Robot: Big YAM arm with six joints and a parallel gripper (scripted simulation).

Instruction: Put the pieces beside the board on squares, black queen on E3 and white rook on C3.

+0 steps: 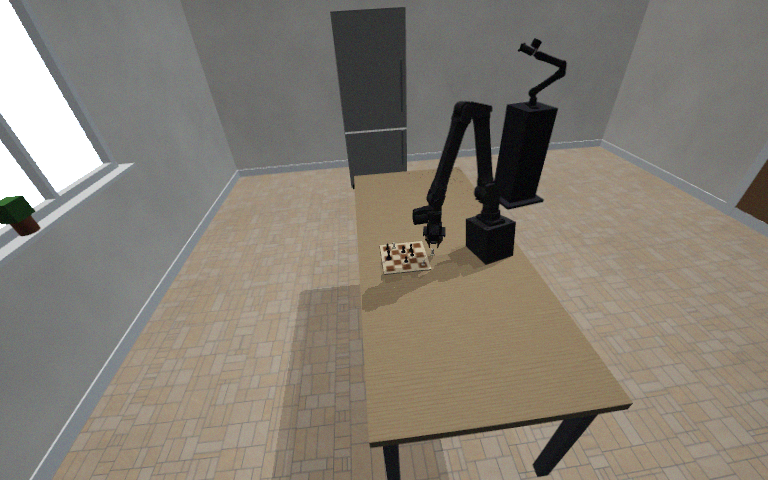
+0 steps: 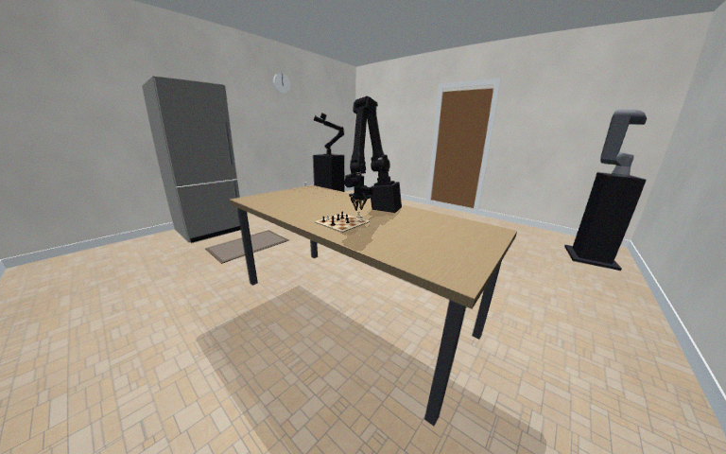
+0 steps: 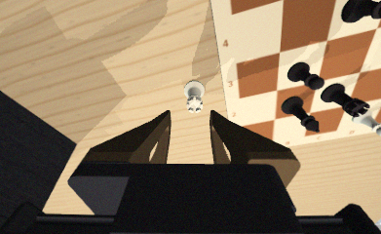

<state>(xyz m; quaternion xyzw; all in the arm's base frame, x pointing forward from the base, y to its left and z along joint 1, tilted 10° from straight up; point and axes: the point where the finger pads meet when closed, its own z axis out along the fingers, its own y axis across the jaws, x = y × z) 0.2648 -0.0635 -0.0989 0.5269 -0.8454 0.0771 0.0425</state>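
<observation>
The chessboard lies 140 mm ahead of my hand, 50 mm below it and 20 mm to the right of it. Round my hand: black queen (220 mm ahead, 30 mm to the right, 20 mm below).
</observation>
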